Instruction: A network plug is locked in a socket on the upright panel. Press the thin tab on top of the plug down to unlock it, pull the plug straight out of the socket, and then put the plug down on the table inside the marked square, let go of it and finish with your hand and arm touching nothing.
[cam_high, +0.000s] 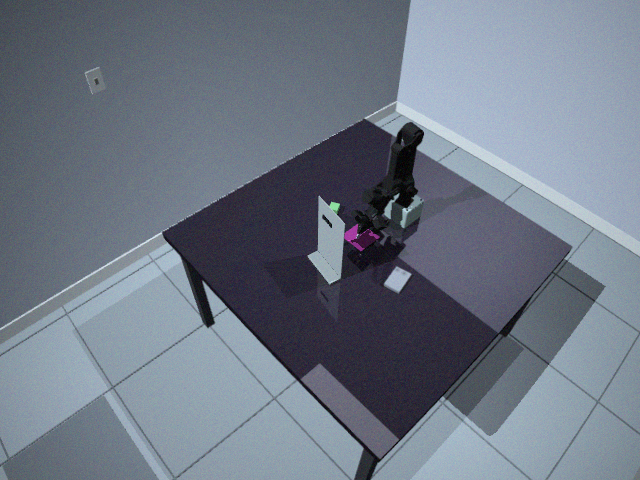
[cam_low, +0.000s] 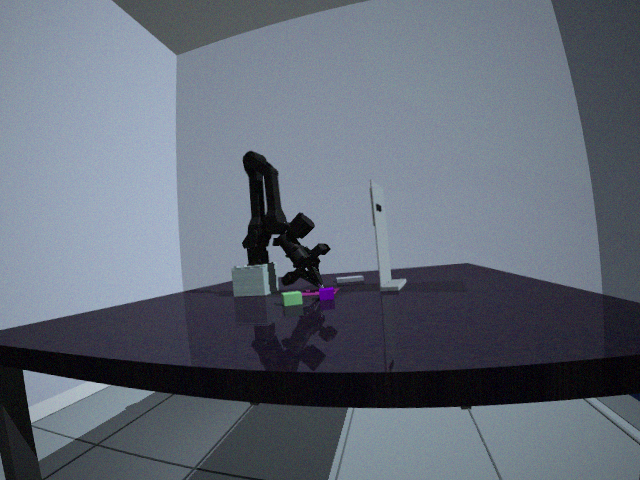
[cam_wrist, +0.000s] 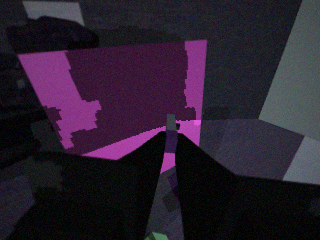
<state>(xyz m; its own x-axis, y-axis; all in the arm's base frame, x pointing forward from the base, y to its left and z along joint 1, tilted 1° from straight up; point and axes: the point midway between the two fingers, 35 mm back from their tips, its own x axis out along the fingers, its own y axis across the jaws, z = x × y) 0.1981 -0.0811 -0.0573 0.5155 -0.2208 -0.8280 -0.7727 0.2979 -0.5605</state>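
Now: gripper tip 10 mm short of the purple network plug. The rest, counted from my gripper tip: green block 180 mm to the right, 70 mm behind, 10 mm below; then purple block 130 mm to the right, 20 mm ahead, 10 mm below; then magenta marked square 20 mm below, 10 mm to the left, 10 mm behind.
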